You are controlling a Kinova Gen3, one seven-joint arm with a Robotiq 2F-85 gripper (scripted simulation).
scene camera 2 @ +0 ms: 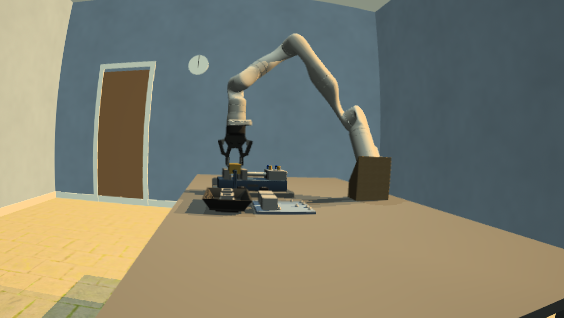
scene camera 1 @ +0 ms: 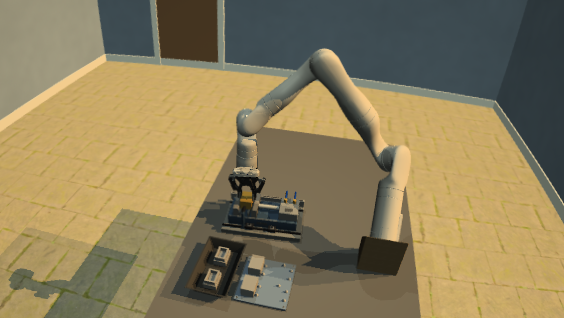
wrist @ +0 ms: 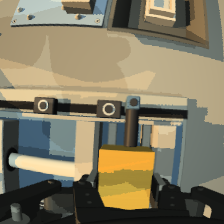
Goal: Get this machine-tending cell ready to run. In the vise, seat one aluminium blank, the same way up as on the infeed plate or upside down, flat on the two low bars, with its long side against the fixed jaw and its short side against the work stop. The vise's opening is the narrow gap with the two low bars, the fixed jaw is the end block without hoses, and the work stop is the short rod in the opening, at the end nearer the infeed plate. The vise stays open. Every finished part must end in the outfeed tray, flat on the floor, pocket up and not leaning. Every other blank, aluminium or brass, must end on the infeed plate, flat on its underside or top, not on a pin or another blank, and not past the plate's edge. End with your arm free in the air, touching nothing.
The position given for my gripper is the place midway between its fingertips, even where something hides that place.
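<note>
A brass blank (wrist: 125,173) is what I see here, together with my own gripper (wrist: 124,182).
</note>
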